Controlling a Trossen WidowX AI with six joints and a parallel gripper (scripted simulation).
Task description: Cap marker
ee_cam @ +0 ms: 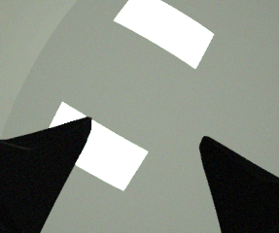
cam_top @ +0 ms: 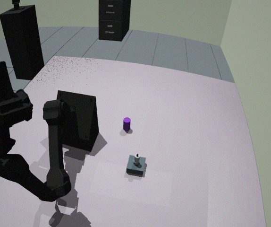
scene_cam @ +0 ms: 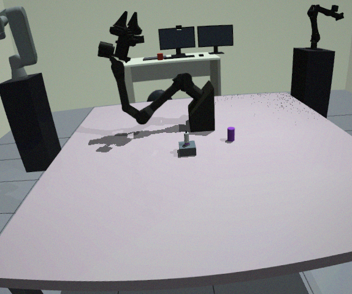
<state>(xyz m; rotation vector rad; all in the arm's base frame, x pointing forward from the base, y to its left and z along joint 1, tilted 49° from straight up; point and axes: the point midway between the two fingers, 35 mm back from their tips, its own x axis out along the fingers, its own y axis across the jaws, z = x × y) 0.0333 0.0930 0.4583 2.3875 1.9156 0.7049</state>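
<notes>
Right now my gripper tip is 52 cm above the purple marker cap, 37 cm to the right of it and 20 cm short of it.
</notes>
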